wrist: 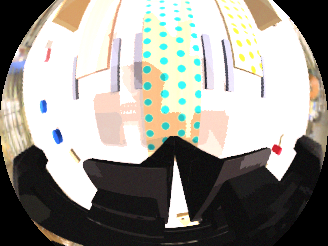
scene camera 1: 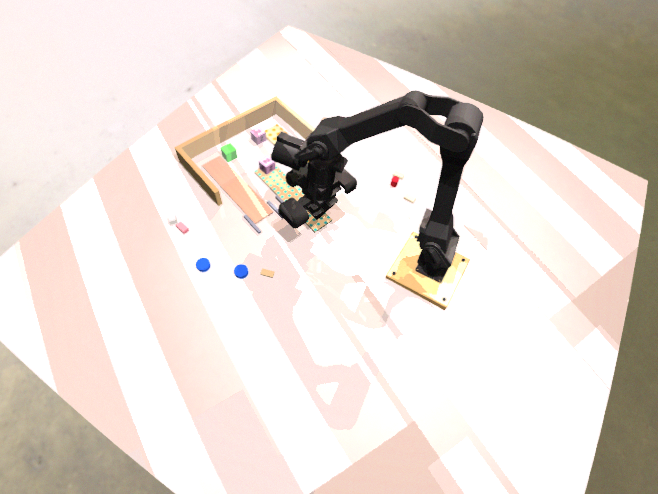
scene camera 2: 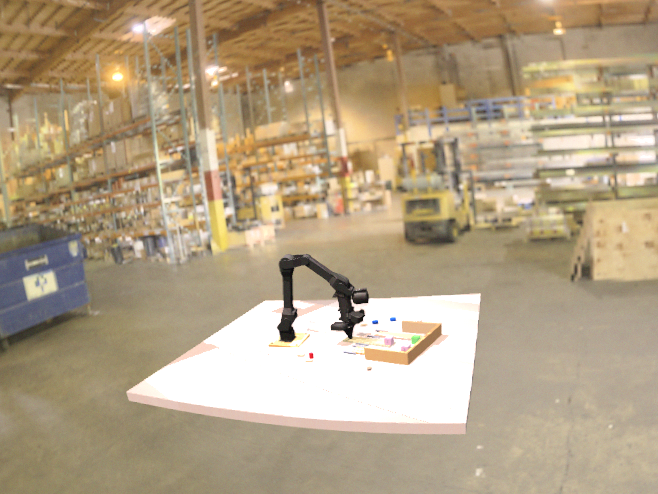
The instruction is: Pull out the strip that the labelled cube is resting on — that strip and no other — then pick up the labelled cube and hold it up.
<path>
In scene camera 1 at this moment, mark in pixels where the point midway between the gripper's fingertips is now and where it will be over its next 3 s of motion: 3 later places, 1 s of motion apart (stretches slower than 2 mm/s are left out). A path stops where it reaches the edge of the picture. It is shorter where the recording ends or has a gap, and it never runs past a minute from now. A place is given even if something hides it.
My gripper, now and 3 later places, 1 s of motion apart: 316, 217; 328, 229; 336, 236; 318, 204
</path>
